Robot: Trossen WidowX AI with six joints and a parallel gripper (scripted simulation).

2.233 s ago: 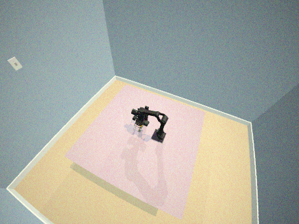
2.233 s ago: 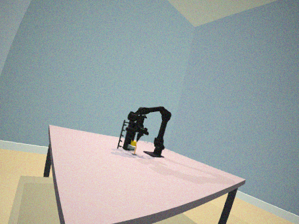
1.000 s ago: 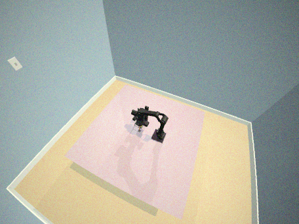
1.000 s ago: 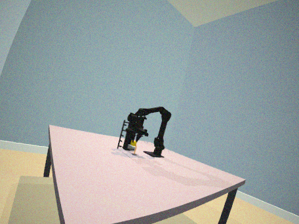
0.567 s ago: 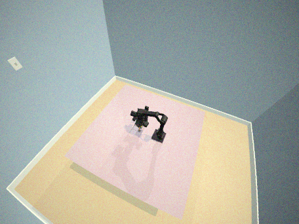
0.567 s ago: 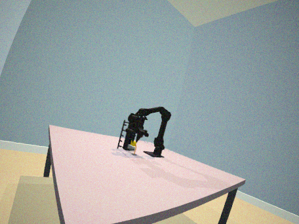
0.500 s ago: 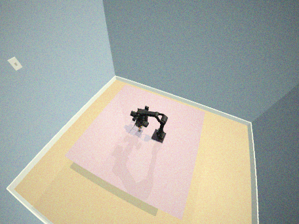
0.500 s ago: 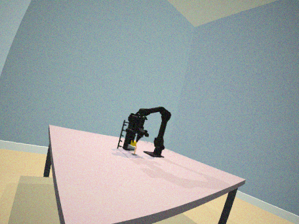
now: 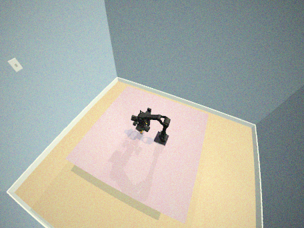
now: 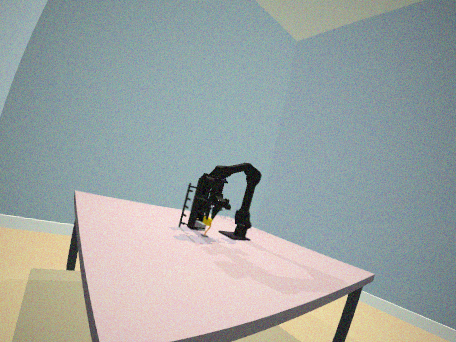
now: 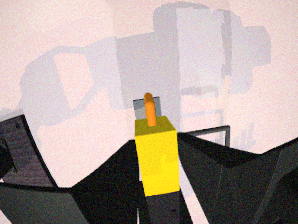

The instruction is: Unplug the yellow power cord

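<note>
Now: the yellow plug 1 cm ahead of my gripper tip and 3 cm to the right of it.
</note>
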